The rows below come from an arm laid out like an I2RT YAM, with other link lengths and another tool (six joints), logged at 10 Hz.
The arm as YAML. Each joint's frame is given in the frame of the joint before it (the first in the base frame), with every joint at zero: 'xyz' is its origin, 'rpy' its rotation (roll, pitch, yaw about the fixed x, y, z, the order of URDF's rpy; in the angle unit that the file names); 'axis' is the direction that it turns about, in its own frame. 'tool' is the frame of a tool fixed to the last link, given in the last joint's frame.
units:
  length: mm
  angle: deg
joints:
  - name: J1
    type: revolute
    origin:
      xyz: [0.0, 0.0, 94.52]
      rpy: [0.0, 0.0, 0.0]
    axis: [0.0, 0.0, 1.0]
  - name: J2
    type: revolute
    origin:
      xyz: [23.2, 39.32, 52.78]
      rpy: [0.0, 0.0, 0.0]
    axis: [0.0, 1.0, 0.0]
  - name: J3
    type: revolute
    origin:
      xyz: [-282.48, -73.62, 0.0]
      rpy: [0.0, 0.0, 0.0]
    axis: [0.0, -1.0, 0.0]
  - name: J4
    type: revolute
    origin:
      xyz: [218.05, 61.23, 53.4]
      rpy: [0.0, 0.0, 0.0]
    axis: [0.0, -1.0, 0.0]
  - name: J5
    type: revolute
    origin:
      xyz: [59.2, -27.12, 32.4]
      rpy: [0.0, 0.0, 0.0]
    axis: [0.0, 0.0, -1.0]
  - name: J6
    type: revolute
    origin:
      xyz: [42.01, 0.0, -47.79]
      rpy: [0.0, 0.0, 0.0]
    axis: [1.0, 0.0, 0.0]
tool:
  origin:
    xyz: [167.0, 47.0, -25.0]
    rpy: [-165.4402, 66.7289, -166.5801]
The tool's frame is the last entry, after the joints.
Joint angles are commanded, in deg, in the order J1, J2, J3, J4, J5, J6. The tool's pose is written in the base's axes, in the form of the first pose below.
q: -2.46 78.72 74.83 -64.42 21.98 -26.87
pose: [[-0.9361, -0.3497, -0.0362, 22.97], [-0.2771, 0.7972, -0.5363, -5.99], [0.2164, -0.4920, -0.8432, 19.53], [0, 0, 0, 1]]
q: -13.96 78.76 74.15 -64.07 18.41 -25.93
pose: [[-0.9748, -0.1843, -0.1257, 21.69], [-0.1060, 0.8783, -0.4662, -9.15], [0.1963, -0.4412, -0.8757, 18.97], [0, 0, 0, 1]]
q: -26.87 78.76 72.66 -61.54 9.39 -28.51
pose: [[-0.9904, -0.0493, -0.1295, 21.00], [-0.0020, 0.9396, -0.3422, -11.24], [0.1385, -0.3387, -0.9307, 18.17], [0, 0, 0, 1]]
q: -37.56 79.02 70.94 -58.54 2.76 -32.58
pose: [[-0.9937, 0.0391, -0.1051, 20.22], [0.0668, 0.9590, -0.2752, -13.55], [0.0900, -0.2805, -0.9556, 17.52], [0, 0, 0, 1]]
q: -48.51 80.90 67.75 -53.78 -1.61 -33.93
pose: [[-0.9778, 0.1823, -0.1031, 18.89], [0.2008, 0.9560, -0.2141, -16.72], [0.0596, -0.2300, -0.9714, 15.81], [0, 0, 0, 1]]
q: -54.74 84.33 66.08 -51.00 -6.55 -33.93
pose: [[-0.9617, 0.2625, -0.0793, 18.64], [0.2709, 0.9542, -0.1272, -17.96], [0.0423, -0.1438, -0.9887, 14.19], [0, 0, 0, 1]]
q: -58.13 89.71 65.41 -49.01 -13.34 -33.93
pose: [[-0.9576, 0.2869, -0.0265, 19.69], [0.2871, 0.9579, -0.0056, -17.96], [0.0238, -0.0130, -0.9996, 12.48], [0, 0, 0, 1]]
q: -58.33 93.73 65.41 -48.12 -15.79 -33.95
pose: [[-0.9600, 0.2791, -0.0205, 20.40], [0.2774, 0.9587, 0.0622, -17.69], [0.0370, 0.0541, -0.9979, 11.17], [0, 0, 0, 1]]
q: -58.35 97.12 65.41 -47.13 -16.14 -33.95
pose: [[-0.9595, 0.2794, -0.0374, 20.60], [0.2745, 0.9563, 0.1008, -17.79], [0.0639, 0.0865, -0.9942, 9.81], [0, 0, 0, 1]]
